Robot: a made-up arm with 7 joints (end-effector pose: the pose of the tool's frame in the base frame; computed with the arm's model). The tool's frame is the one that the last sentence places. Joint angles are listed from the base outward.
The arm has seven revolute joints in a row. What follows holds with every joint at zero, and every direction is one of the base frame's.
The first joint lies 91 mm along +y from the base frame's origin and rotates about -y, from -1.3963 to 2 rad.
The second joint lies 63 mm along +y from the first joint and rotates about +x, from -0.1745 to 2 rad.
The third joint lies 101 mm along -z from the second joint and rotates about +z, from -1.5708 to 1.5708 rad.
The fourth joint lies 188 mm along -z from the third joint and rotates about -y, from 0 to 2.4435 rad.
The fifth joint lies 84 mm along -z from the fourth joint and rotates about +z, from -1.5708 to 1.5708 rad.
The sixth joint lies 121 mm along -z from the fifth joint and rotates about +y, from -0.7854 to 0.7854 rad.
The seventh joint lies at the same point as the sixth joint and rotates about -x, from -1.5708 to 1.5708 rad.
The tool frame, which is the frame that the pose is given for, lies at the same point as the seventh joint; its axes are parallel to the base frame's.
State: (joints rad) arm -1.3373 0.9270 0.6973 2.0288 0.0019 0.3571 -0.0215
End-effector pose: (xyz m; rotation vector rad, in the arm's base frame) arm 0.0087 0.3835 -0.1428 0.7310 -0.6326 -0.8477
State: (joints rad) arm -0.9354 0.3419 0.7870 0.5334 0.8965 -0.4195 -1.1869
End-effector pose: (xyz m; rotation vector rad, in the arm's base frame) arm -0.2894 0.3796 -0.3048 2.1193 0.2226 1.3044
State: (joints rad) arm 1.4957 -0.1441 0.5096 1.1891 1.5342 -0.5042 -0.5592
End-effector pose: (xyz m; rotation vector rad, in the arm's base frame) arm 0.3863 0.1934 0.1375 -1.9586 -1.2918 1.9913
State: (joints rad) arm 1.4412 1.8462 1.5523 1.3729 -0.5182 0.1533 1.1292
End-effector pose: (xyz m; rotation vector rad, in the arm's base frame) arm -0.2801 0.4162 0.0403 2.1184 -1.9490 0.9141
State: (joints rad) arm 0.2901 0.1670 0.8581 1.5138 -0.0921 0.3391 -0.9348
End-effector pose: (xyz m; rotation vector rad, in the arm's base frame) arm 0.2057 0.3567 -0.2212 1.3537 -0.9921 1.3910
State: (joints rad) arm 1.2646 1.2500 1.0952 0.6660 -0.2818 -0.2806 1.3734
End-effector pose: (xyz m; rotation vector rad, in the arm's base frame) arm 0.0509 0.6167 0.0447 0.8180 -2.0961 -0.2423
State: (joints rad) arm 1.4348 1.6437 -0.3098 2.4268 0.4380 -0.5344 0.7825
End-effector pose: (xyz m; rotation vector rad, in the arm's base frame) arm 0.0481 0.2908 0.1226 -1.0603 1.4051 2.3339
